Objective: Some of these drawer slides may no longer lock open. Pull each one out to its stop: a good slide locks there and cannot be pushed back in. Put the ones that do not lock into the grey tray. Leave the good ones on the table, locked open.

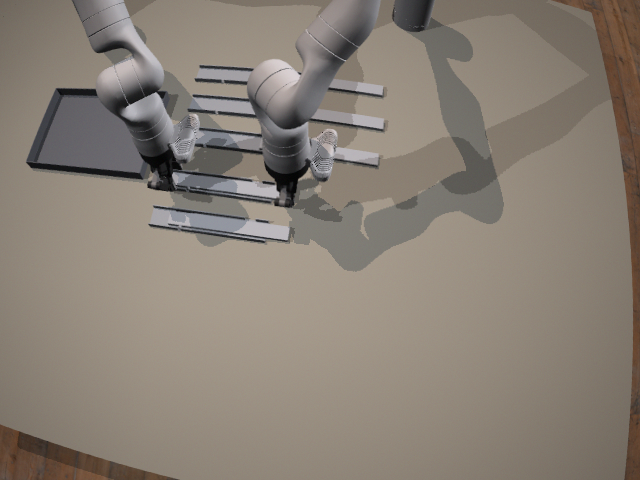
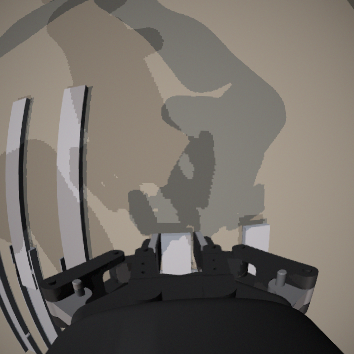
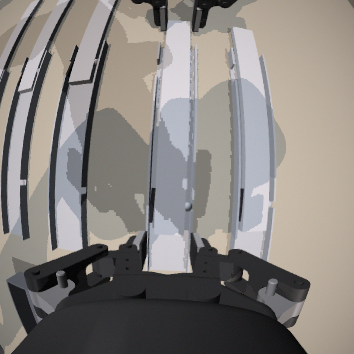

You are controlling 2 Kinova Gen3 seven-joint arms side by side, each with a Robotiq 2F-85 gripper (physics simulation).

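Frame: origin at the left arm's base, x ahead, y left, z up, level; metres.
Seen in the pictures: left gripper, fingertip midpoint: (image 1: 290,195) (image 2: 176,242) (image 3: 179,26); right gripper, fingertip midpoint: (image 1: 174,179) (image 3: 168,241); left arm's base, link origin: (image 1: 410,19).
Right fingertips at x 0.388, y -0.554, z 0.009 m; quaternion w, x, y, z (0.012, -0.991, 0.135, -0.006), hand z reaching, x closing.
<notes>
Pixels of each thing's middle, then the offset from my right fingertips to it.
- front slide, body centre: (image 3: 254,111) (image 2: 246,317) (image 1: 226,226) dx +0.110, dy +0.099, dz -0.002 m
- grey tray, body centre: (image 1: 95,129) dx -0.150, dy -0.189, dz +0.005 m
The fourth slide from the back (image 1: 227,187) (image 2: 177,255) (image 3: 172,130) lies pushed in on the table. My left gripper (image 1: 284,203) (image 2: 176,242) (image 3: 179,26) is shut on its right end, the inner member. My right gripper (image 1: 161,184) (image 3: 168,241) is shut on its left end, the outer rail. The front slide (image 1: 217,223) (image 2: 256,237) (image 3: 255,125) lies pushed in beside it. Three slides (image 1: 361,90) (image 1: 361,121) (image 1: 361,156) farther back lie pulled out long; the left arm hides their middles. The grey tray (image 1: 85,172) shows no slide in its visible part.
The tray stands at the left, partly behind the right arm (image 1: 149,126), near the right gripper. The left arm (image 1: 284,144) reaches over the three long slides. A grey cylindrical base (image 1: 412,14) stands at the back. Table edges show at the right and lower left.
</notes>
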